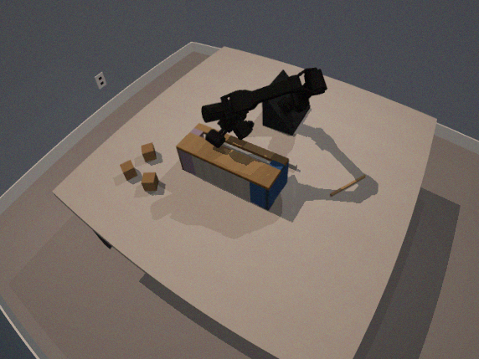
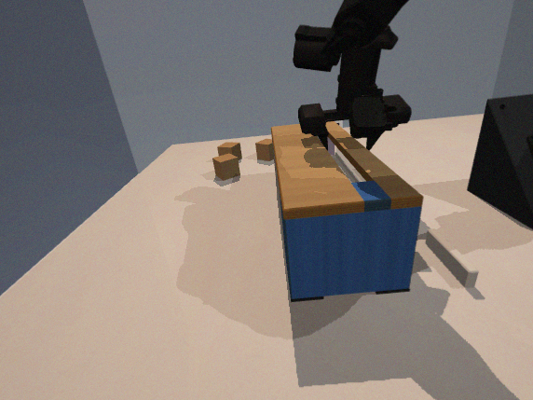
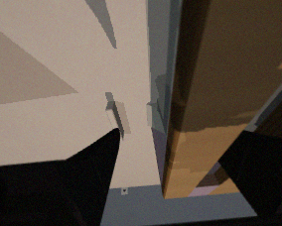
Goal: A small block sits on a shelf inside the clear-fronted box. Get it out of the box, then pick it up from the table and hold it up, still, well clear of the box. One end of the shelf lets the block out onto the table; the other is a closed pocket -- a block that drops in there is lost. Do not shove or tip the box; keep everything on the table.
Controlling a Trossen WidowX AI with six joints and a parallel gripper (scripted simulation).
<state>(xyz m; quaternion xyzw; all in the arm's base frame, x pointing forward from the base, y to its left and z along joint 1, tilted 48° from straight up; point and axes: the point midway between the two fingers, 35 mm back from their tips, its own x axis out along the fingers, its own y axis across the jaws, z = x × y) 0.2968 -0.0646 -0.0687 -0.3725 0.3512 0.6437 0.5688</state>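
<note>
My gripper tip is now 60 mm short of the purple block and 20 mm to the left of it. Round my gripper tip: thin wooden stick (490 mm to the left, 120 mm behind, 80 mm below); then box (90 mm to the left, 30 mm ahead, 20 mm below).
</note>
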